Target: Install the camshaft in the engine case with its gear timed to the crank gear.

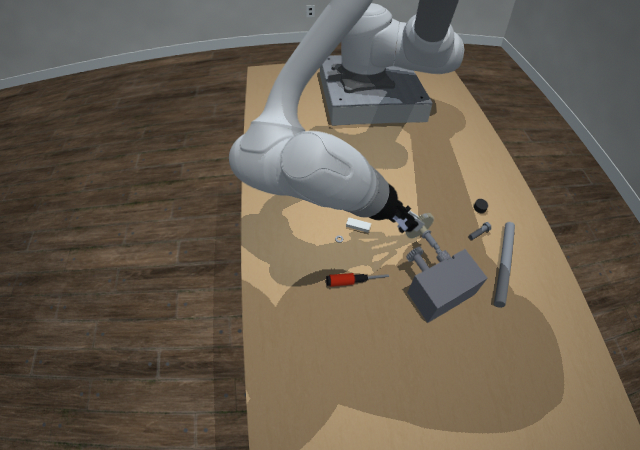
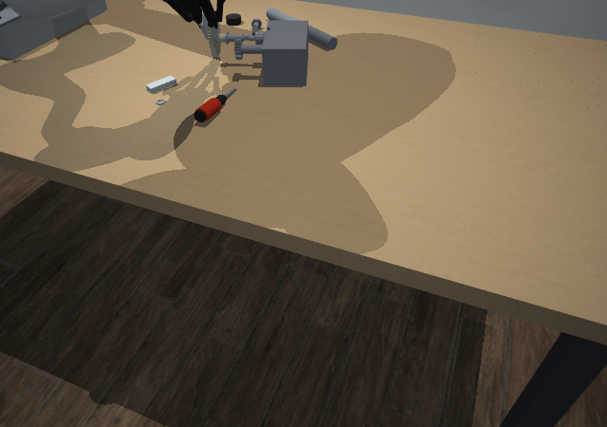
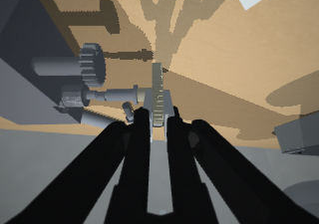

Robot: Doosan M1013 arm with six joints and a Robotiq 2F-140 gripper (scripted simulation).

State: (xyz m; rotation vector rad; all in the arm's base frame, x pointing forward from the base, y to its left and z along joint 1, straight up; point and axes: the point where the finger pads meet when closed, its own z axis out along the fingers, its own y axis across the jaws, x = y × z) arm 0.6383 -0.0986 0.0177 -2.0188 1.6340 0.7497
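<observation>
Now: the small crank gear 60 mm ahead of my hand, 10 mm to the right of it and 40 mm below it. Also, from my hand: red-handled screwdriver: 70 mm ahead, 140 mm to the right, 90 mm below; white block: 80 mm behind, 100 mm to the right, 100 mm below; camshaft: 30 mm ahead, 40 mm to the left, 40 mm below.
</observation>
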